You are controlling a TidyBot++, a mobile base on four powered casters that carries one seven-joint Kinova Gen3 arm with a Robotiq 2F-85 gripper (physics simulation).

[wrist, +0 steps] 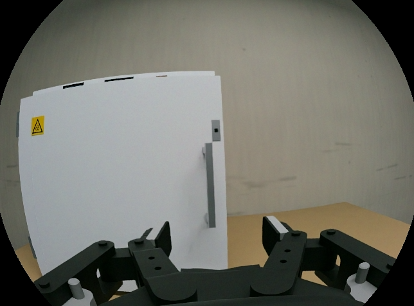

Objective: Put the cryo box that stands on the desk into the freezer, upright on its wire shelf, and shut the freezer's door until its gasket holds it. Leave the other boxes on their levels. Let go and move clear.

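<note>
The freezer's white door (120,175) fills the left and middle of the wrist view and lies over the front of the freezer, its edges close to the body; whether the gasket holds cannot be seen. A grey vertical handle (210,185) is on its right side, below a small grey plate with a black square. My gripper (216,232) is open and empty, in front of the door's lower part and apart from the handle. The cryo box, the wire shelf and the other boxes do not show; the freezer's inside is hidden behind the door.
A tan desk top (320,215) extends to the right of and behind the freezer. A beige wall (310,100) stands behind it. A yellow warning label (38,125) is at the door's upper left, and grey hinges (18,124) show at its left edge.
</note>
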